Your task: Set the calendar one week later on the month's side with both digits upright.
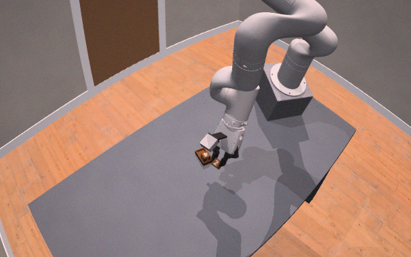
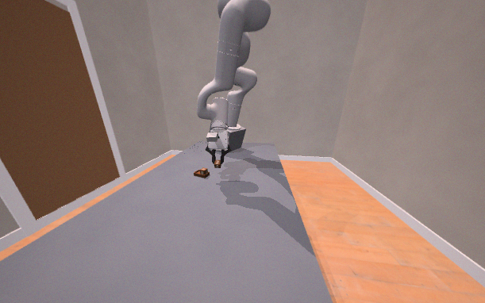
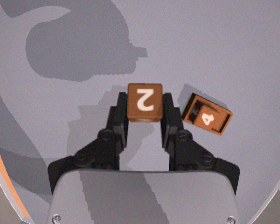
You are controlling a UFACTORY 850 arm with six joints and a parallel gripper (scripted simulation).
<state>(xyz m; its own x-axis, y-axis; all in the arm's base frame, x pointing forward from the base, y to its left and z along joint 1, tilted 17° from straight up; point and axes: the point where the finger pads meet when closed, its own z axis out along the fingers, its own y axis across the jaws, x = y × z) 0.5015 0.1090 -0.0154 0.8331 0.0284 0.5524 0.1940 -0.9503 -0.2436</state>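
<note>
Right now my hand is 2 cm above the number cube and 1 cm short of it. Round my hand: brown wooden calendar tray 10 cm to the right, 9 cm below, 1 cm behind.
</note>
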